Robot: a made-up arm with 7 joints.
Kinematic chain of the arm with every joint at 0, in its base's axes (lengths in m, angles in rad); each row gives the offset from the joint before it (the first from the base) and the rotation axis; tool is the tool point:
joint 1: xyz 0 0.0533 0 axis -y
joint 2: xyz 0 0.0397 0 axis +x
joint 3: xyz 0 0 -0.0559 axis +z
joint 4: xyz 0 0 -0.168 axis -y
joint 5: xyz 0 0 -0.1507 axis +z
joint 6: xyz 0 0 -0.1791 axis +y
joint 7: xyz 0 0 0 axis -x
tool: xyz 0 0 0
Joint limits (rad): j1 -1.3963..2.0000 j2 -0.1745..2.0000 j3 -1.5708..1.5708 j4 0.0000..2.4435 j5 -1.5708..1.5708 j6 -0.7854..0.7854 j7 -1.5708..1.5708
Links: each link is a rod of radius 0.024 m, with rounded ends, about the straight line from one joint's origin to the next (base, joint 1, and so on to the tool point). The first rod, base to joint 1, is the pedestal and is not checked.
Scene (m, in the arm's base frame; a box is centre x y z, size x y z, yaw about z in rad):
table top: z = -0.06
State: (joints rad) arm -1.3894 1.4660 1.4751 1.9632 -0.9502 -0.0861 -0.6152
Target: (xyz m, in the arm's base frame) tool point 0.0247 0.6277 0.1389
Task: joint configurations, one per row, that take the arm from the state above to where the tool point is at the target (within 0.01 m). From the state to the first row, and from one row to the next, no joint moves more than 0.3 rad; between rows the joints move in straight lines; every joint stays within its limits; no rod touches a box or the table.
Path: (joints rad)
1: -1.2161 1.5091 1.4888 1.6974 -0.9502 -0.0861 -0.6152
2: -1.0427 1.5522 1.5024 1.4316 -0.9502 -0.0861 -0.6152
3: -0.8694 1.5953 1.5161 1.1658 -0.9502 -0.0861 -0.6152
4: -0.6960 1.6384 1.5298 0.9000 -0.9502 -0.0861 -0.6152
5: -0.5227 1.6815 1.5435 0.6342 -0.9502 -0.0861 -0.6152
6: -0.3493 1.7246 1.5571 0.3684 -0.9502 -0.0861 -0.6152
7: -0.1760 1.7677 1.5708 0.1026 -0.9502 -0.0861 -0.6152

